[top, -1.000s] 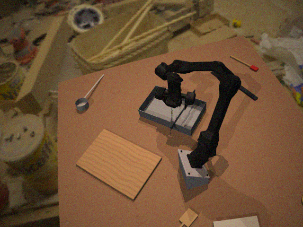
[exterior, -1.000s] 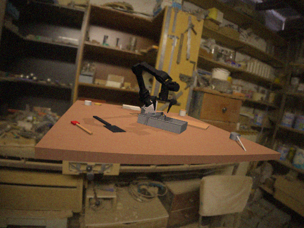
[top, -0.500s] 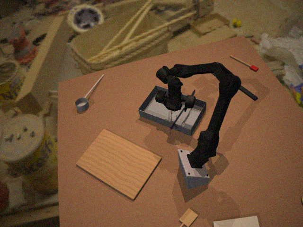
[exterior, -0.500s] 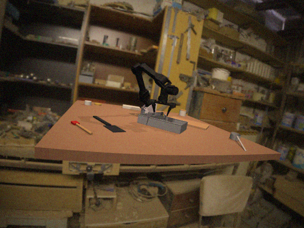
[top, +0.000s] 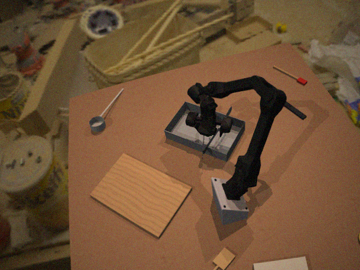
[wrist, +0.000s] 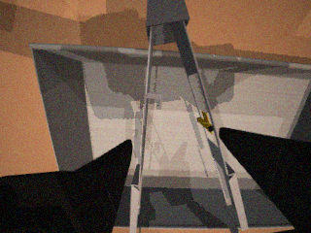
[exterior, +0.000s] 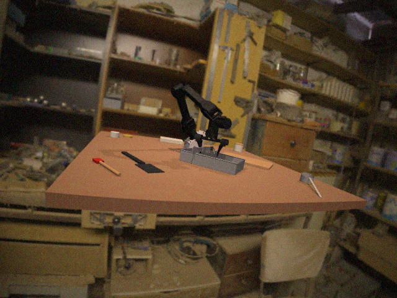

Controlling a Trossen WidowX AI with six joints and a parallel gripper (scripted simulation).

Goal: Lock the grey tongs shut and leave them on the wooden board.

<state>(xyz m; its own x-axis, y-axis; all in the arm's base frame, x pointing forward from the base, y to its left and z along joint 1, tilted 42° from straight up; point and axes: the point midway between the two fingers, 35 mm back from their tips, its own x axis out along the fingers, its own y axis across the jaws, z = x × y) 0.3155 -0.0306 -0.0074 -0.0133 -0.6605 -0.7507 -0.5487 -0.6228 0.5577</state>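
The yellow slider lies 3 cm to the left of my gripper tip, 3 cm above it and 1 cm behind it. The rest, counted from my gripper tip: grey roasting tin: 4 cm ahead, 2 cm below, 1 cm to the left; wooden board: 35 cm to the left, 16 cm behind, 4 cm below; black spatula: 38 cm to the right, 14 cm ahead, 4 cm below.
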